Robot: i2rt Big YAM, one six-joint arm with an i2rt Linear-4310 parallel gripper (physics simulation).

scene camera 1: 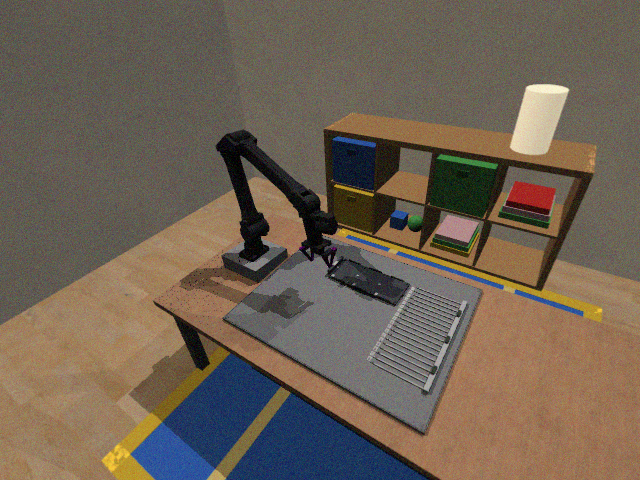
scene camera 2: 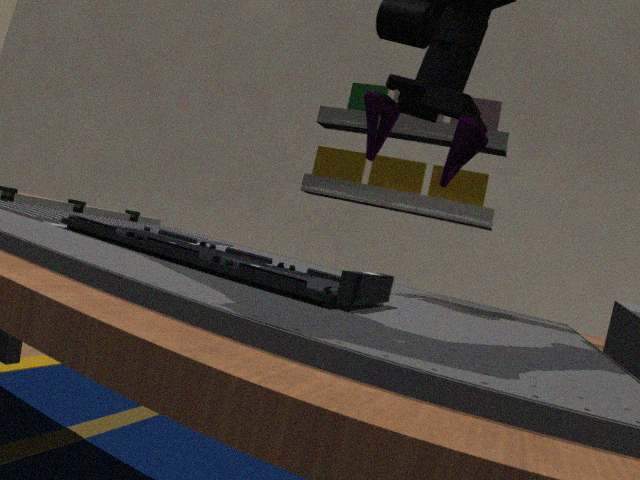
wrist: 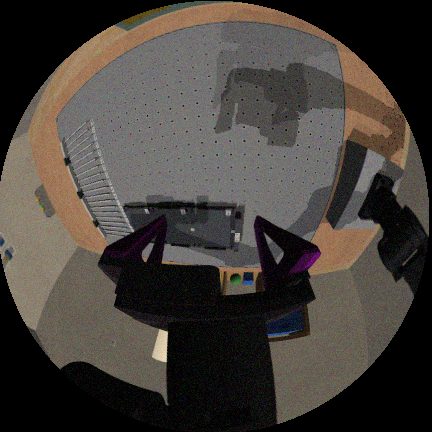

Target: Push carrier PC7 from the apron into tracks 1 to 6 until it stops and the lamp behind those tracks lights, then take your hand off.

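Places are measured from the arm's base along level axes (x ahead, y left, z up), in millimetres.
Pixels of known places: gripper, fingertip midpoint: (scene camera 1: 321,264) (scene camera 2: 404,172) (wrist: 210,219); arm's base at its link origin: (scene camera 1: 254,252) (wrist: 375,196).
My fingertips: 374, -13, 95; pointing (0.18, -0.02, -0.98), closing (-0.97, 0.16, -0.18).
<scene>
Ahead of a thing's pixels: the offset from my fingertips to its top centre, as dx, dy, dz. "pt": to the spot under its first point. Level surfaces: height alone.
The dark flat carrier PC7 {+133, +139, -114} (scene camera 1: 369,280) (scene camera 2: 284,281) (wrist: 202,231) lies on the grey board, its far end at the edge of the white tracks (scene camera 1: 391,323) (wrist: 104,161). Whether that end touches them I cannot tell. A raised dark block {pt -30, +171, -126} (scene camera 2: 366,289) stands at its near end. Small dark blocks (scene camera 1: 447,339) (scene camera 2: 132,215) (wrist: 80,194) sit along the bar behind the tracks; I see no lit lamp on them. My gripper (scene camera 1: 321,262) (scene camera 2: 407,172) (wrist: 210,219) is open and empty, pointing down above the carrier's near end, apart from it. Track numbers are not legible.
The grey perforated board {dz -144} (scene camera 1: 330,330) (wrist: 175,125) lies on the wooden table {dz -157} (scene camera 1: 542,382). The arm's base (scene camera 1: 255,262) stands beside the board. A wooden shelf unit (scene camera 1: 454,135) with coloured boxes stands beyond the table. Wall shelves (scene camera 2: 398,201) show behind the gripper.
</scene>
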